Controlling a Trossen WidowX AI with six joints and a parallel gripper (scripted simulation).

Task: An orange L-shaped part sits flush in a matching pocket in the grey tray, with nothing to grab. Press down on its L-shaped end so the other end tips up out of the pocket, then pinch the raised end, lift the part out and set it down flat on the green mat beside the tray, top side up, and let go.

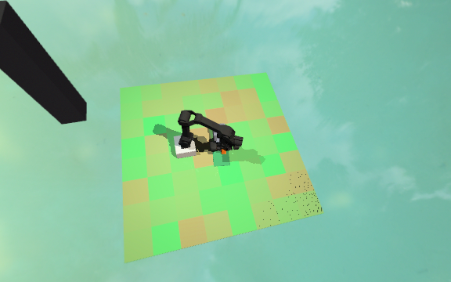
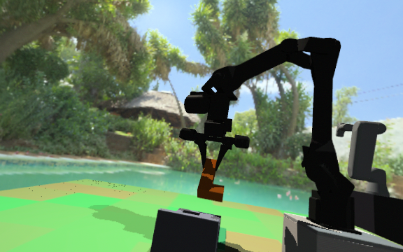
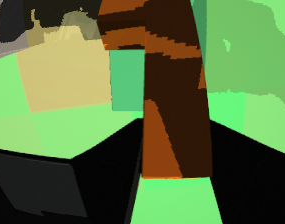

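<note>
Right now my gripper tip is 20 mm to the right of the green mat and 160 mm above it. Round my gripper tip: orange L-shaped part: 10 mm behind, 40 mm to the left, 30 mm below.
</note>
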